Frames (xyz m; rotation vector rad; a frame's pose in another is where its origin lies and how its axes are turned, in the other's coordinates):
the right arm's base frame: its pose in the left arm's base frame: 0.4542 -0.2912 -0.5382 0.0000 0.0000 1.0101
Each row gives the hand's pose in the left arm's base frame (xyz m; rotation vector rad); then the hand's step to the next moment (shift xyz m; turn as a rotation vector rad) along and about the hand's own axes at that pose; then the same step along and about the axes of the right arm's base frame.
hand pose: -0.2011 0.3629 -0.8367 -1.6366 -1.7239 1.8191
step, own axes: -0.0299 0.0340 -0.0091 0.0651 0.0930 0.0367
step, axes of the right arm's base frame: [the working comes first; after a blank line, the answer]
step, axes of the left arm's base frame: 0.0368 -0.0270 -0.0069 -0.0032 -0.0066 -0.1191

-0.0033 -0.0455 -0.0069 -0.0073 -0.0008 -0.1191
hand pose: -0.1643 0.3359 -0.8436 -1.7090 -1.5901 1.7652
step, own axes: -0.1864 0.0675 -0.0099 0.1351 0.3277 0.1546
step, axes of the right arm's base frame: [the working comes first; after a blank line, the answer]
step, axes of the left arm's base frame: 0.0981 -0.1623 0.0586 -0.0031 -0.1077 -0.3714

-0.0852 -0.1694 0.0586 -0.0928 -0.0546 -0.3714
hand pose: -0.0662 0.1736 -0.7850 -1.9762 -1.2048 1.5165
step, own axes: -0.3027 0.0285 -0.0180 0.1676 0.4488 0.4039
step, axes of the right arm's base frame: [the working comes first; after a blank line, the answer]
step, axes of the left arm's base frame: 0.0115 -0.2549 0.1663 -0.1810 -0.1998 -0.5657

-0.2098 -0.1453 0.1663 -0.2654 0.0471 -0.5657
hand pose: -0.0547 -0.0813 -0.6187 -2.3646 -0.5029 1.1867
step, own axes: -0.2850 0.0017 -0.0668 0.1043 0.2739 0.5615
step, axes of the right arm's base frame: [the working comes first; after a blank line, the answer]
step, axes of the left arm's base frame: -0.1062 -0.1597 0.2212 -0.3666 -0.0502 -0.5141

-0.1917 0.0050 0.2212 -0.2375 0.2837 -0.5141
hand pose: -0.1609 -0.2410 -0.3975 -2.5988 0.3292 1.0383
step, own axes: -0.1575 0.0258 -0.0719 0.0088 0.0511 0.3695
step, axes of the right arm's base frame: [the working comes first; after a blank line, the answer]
step, axes of the left arm's base frame: -0.0752 -0.0363 0.1539 -0.2414 0.0915 -0.2694

-0.0707 0.0444 0.1539 -0.0509 0.2531 -0.2694
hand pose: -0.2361 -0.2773 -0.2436 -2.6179 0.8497 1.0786
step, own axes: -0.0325 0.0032 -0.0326 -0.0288 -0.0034 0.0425
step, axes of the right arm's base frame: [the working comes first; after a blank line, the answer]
step, axes of the left arm's base frame: -0.0013 -0.0005 0.0461 -0.0395 0.0312 -0.0107

-0.0011 0.0008 0.0461 0.0054 0.0500 -0.0107
